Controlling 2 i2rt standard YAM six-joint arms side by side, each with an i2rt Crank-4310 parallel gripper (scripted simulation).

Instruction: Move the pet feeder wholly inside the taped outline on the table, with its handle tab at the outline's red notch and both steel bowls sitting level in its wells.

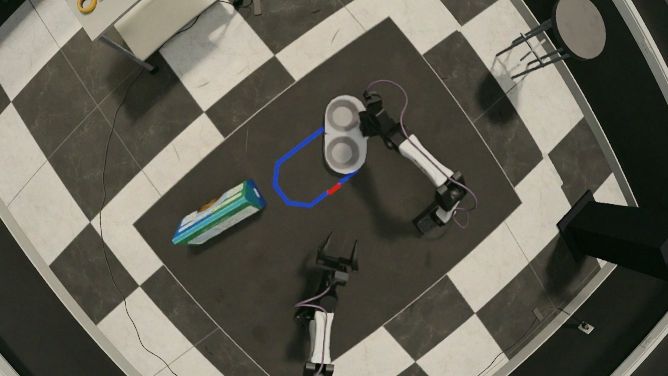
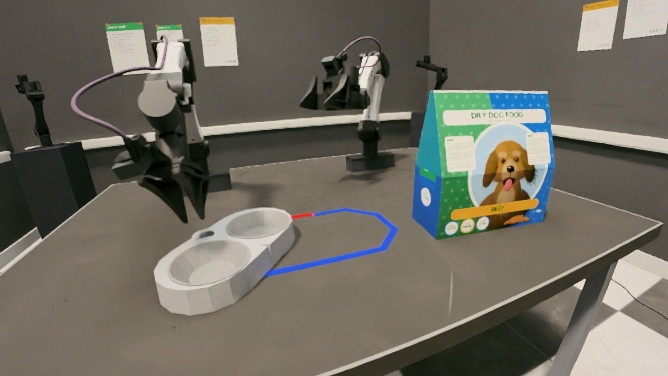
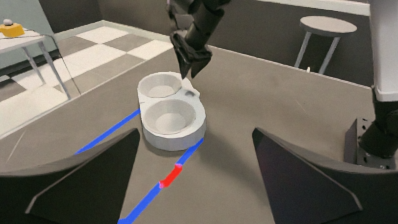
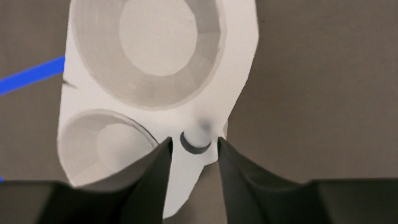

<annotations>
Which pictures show the white pet feeder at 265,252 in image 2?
Image 1, image 2, image 3 and image 4: all of them.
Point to a white pet feeder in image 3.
191,136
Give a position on a dog food box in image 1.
245,199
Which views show the left gripper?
Image 1, image 2 and image 3 only.
</annotations>
